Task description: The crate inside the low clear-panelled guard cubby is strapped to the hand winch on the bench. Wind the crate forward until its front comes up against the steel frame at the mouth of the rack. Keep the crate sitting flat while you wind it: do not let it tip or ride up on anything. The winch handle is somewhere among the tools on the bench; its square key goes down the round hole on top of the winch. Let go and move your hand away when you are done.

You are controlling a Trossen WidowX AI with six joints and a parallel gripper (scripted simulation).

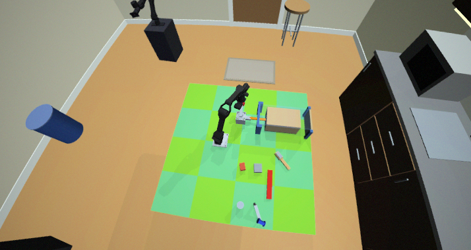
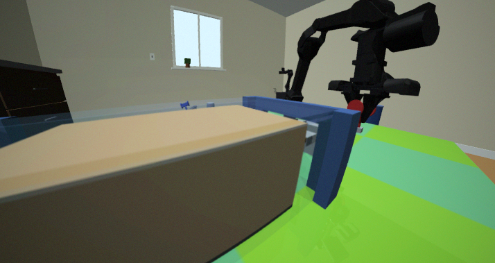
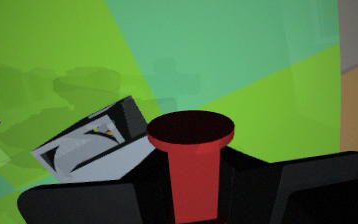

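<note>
Right now the grey winch is 110 mm to the right of my gripper tip and 80 mm below it. Round my gripper tip: blue steel frame 170 mm ahead, 80 mm to the right, 10 mm below; red-knobbed crank handle 40 mm to the right, 10 mm below; red knob 20 mm above.
</note>
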